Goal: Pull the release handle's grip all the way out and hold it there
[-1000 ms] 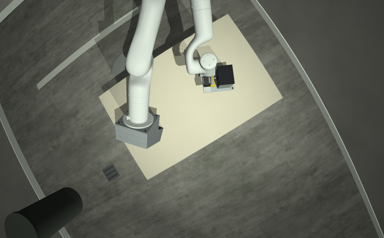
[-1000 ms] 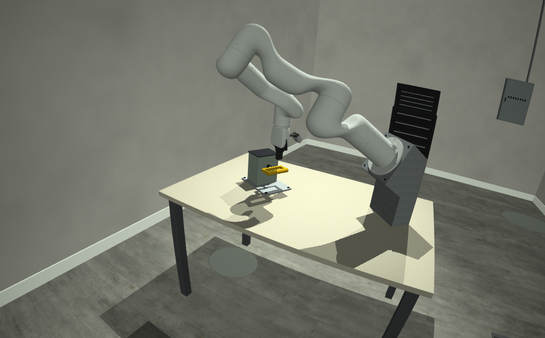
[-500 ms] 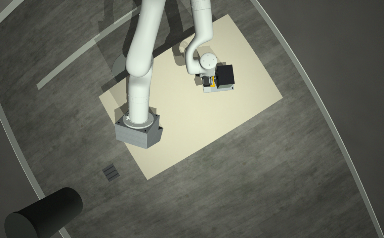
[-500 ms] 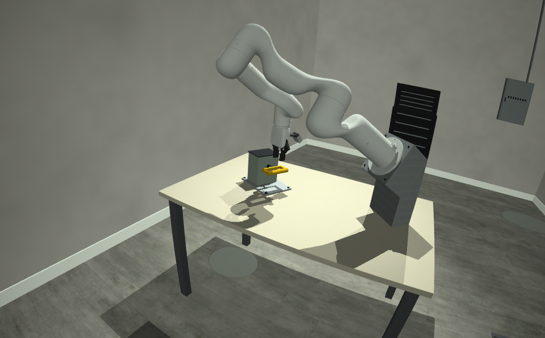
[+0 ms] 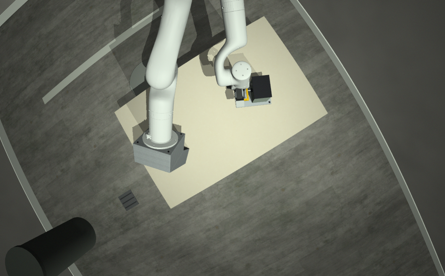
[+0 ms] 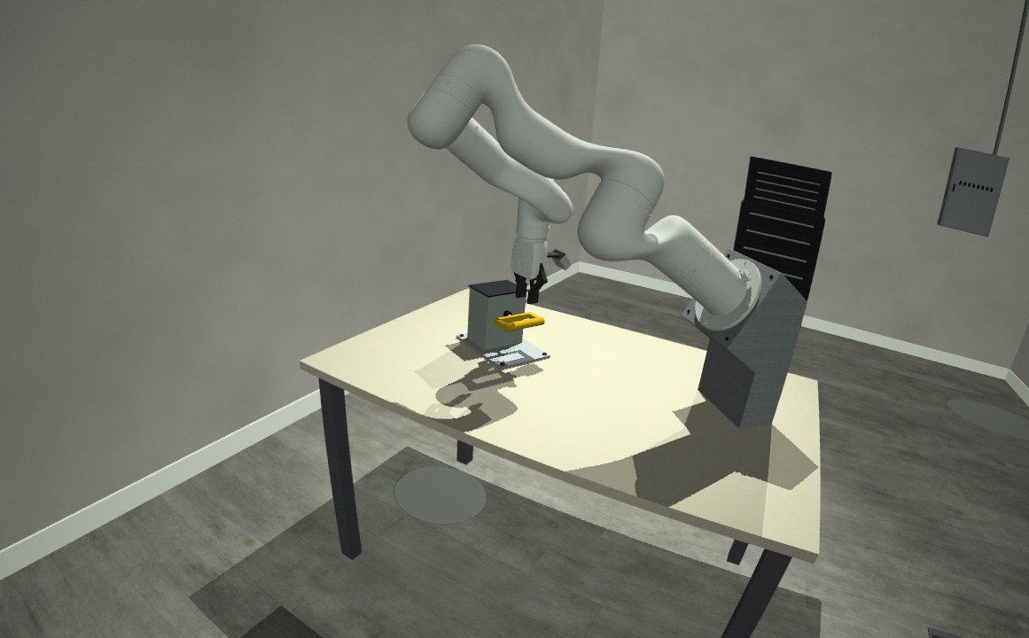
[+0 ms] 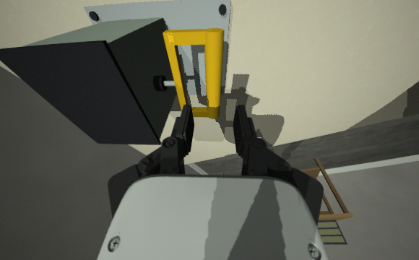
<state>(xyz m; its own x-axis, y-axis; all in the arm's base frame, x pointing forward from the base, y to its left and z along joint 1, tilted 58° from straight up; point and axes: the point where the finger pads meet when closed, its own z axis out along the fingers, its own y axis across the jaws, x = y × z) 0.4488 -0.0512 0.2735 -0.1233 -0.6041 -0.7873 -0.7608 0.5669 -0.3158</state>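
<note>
The grey baseplate lies 9 cm ahead of my hand, 2 cm to the right of it and 19 cm below it.
</note>
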